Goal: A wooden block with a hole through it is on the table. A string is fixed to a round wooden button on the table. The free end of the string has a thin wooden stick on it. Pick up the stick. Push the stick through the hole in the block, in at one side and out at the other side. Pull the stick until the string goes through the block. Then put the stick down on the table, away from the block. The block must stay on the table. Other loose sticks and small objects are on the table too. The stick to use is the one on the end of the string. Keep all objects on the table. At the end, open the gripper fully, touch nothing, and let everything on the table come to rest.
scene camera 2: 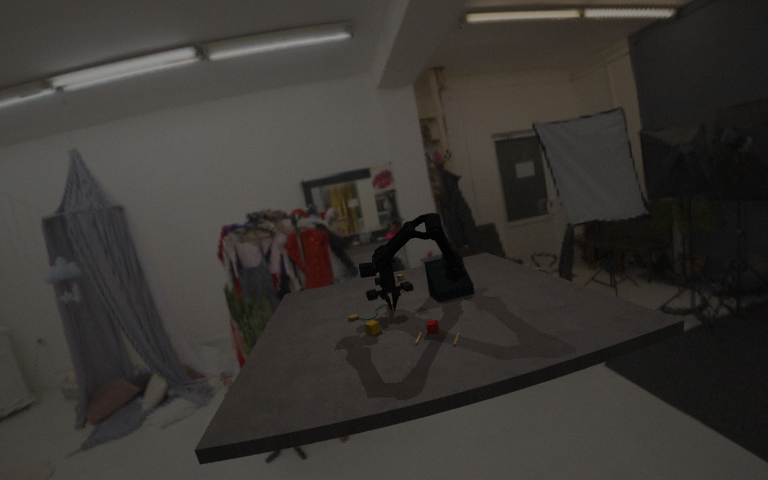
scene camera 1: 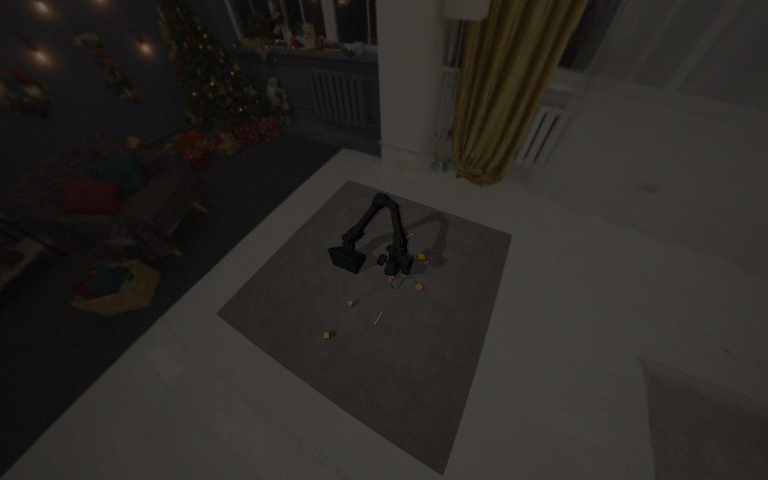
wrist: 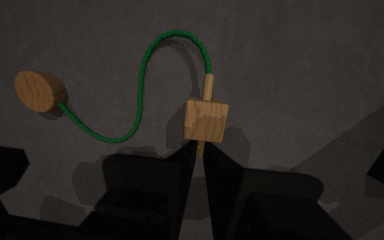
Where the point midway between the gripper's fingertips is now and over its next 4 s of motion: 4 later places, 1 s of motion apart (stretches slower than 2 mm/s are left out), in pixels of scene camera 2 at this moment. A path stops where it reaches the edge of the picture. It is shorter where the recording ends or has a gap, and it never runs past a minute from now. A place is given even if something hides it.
My gripper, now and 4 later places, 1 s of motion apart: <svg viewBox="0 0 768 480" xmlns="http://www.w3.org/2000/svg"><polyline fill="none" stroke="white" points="393,310 394,312 396,314 403,316 413,317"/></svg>
